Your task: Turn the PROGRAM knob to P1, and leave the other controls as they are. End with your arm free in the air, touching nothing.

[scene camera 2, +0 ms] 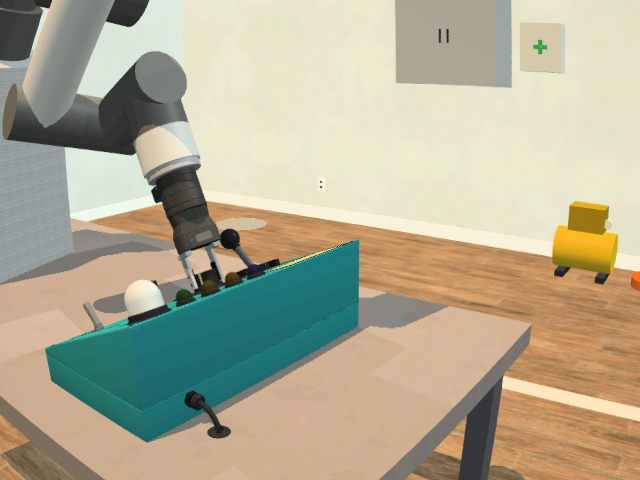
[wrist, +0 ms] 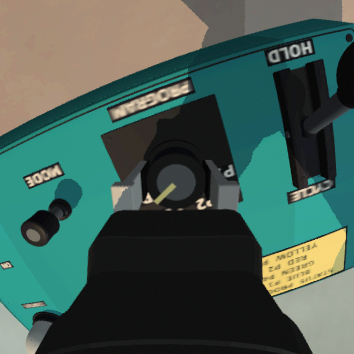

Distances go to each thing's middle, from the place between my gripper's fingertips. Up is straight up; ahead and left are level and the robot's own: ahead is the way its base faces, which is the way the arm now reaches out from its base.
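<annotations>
Measured from my hand, the teal console [scene camera 2: 165,364] is 50 mm to the right and 90 mm ahead. The mode knob [wrist: 37,230] is 10 mm above my hand, 120 mm to the right of it and 10 mm ahead of it.
</annotations>
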